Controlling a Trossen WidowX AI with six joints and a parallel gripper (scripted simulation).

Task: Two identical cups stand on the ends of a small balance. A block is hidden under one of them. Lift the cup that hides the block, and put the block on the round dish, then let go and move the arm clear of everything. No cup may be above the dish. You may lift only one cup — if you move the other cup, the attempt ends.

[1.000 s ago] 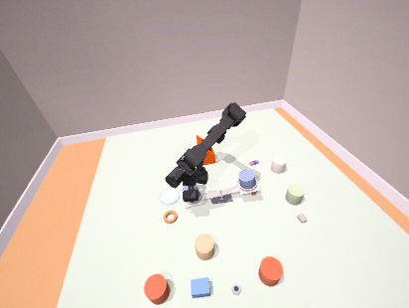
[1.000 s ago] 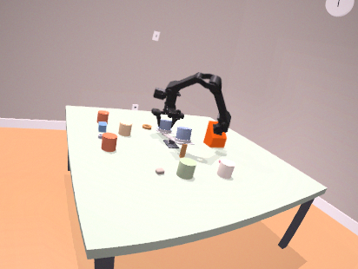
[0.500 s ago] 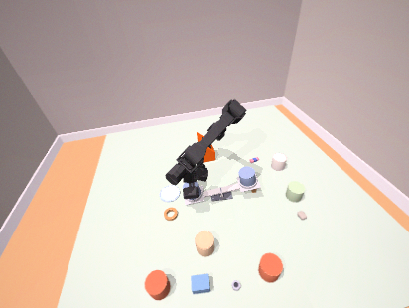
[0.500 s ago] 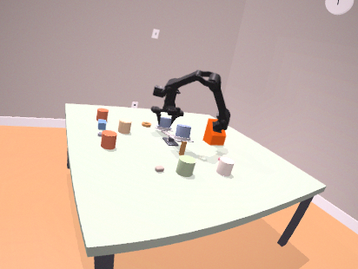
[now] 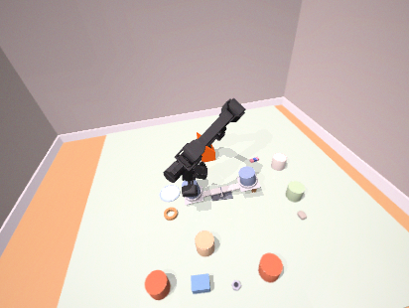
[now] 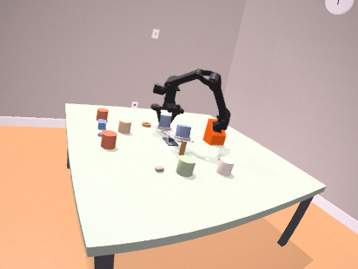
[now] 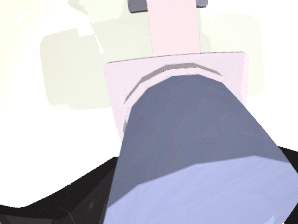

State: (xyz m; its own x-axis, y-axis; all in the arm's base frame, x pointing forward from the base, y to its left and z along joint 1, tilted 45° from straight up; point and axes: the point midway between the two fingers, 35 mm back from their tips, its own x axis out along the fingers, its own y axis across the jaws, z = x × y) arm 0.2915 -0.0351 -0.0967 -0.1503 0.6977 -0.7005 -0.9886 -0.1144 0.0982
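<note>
Right now the lavender block is 2 cm below my gripper tip. From my gripper tip the other things lie so: balance: 14 cm to the left, 2 cm below; round dish: 4 cm behind, 11 cm to the right, 6 cm below; tan cylinder: 25 cm ahead, 6 cm to the left, 3 cm below.
</note>
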